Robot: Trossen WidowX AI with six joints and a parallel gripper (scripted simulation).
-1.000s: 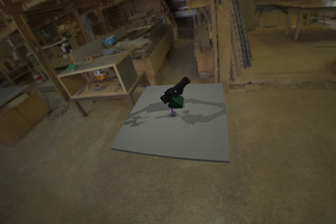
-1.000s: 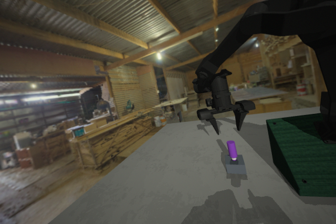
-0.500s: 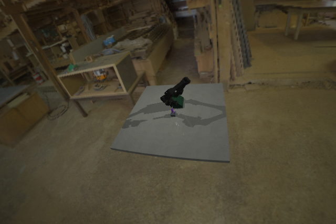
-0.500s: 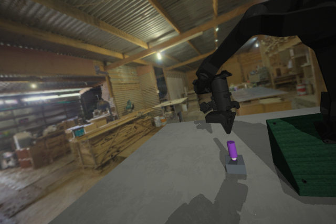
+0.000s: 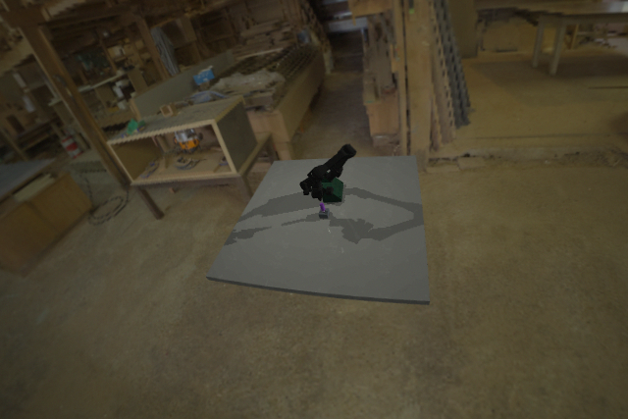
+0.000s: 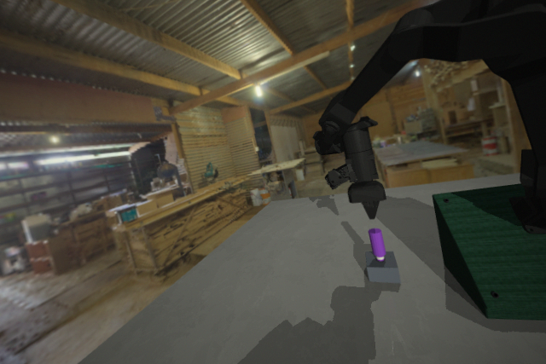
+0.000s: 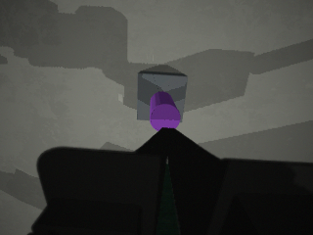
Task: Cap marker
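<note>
Now: the purple marker cap 5 cm below my gripper tip. The rest, counted from my gripper tip: grey holder block: 11 cm below.
</note>
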